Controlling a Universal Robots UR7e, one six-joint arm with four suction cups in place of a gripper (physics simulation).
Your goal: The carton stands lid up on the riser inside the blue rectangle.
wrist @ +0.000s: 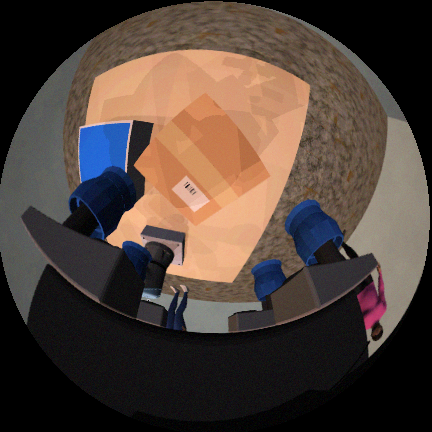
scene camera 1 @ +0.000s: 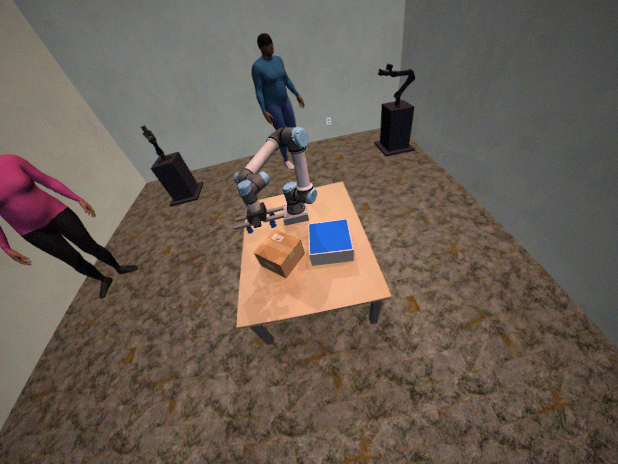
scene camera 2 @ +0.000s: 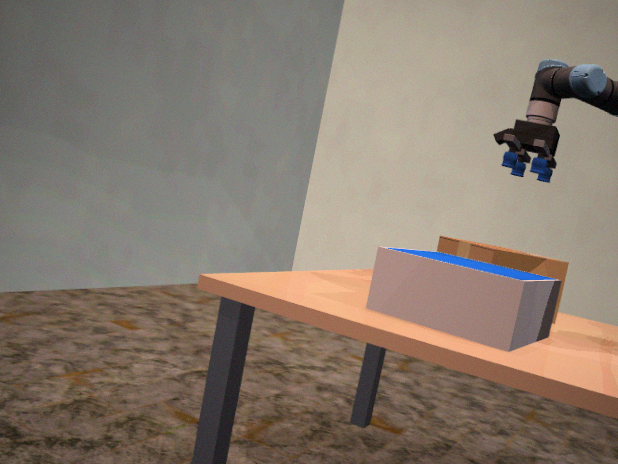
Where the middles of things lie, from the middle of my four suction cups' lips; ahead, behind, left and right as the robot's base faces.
Scene:
I see the brown cardboard carton [scene camera 2: 505, 257] 28 cm below my suction cup, 4 cm to the left of it and 1 cm ahead of it.

